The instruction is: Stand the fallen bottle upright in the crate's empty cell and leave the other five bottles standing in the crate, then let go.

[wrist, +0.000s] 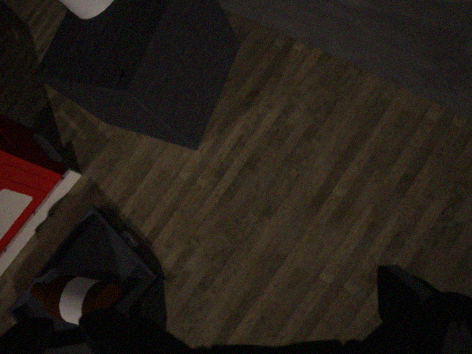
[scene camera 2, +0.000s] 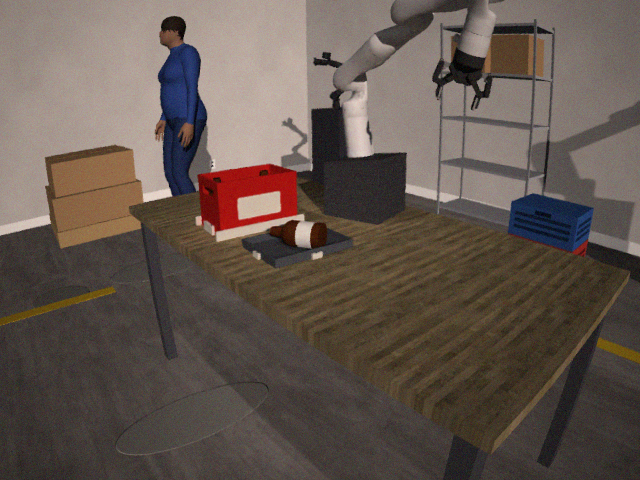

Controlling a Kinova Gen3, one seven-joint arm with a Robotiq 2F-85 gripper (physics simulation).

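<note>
The fallen brown bottle with a white label lies on its side on the dark tray, its neck toward the red crate. The crate stands upright beside the tray, with cream strips around its base. Small dark shapes show at its rim in the scene view; its cells and the other bottles are hidden by its walls. My gripper is open and empty, high above the table and well to the right of the tray and crate.
The arm's dark pedestal stands on the table, behind the tray and right of the crate. A metal shelf, a blue crate, cardboard boxes and a person in blue are beyond the table.
</note>
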